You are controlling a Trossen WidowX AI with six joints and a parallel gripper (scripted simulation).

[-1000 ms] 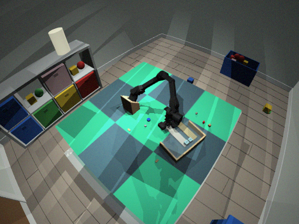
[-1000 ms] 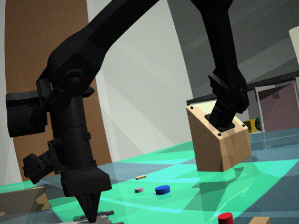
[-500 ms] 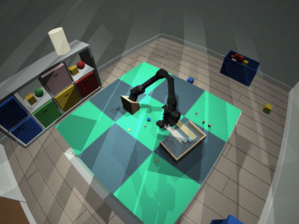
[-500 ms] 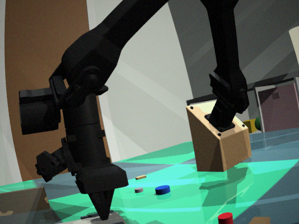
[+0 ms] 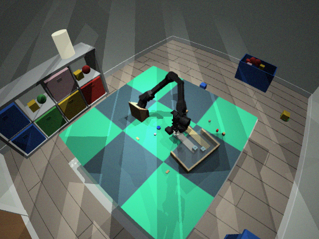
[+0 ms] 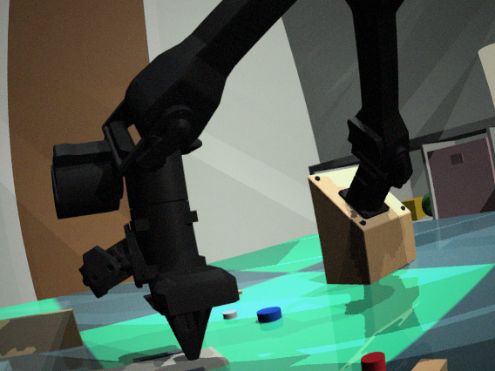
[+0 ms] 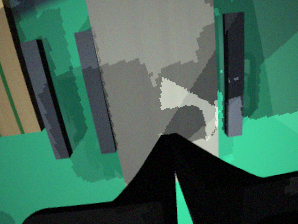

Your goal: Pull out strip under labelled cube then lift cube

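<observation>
Now: gripper tip 10 cm short of the strip and 2 cm to the left of it. From my gripper tip the other things lie so: blue disc 14 cm behind, 6 cm to the right.
</observation>
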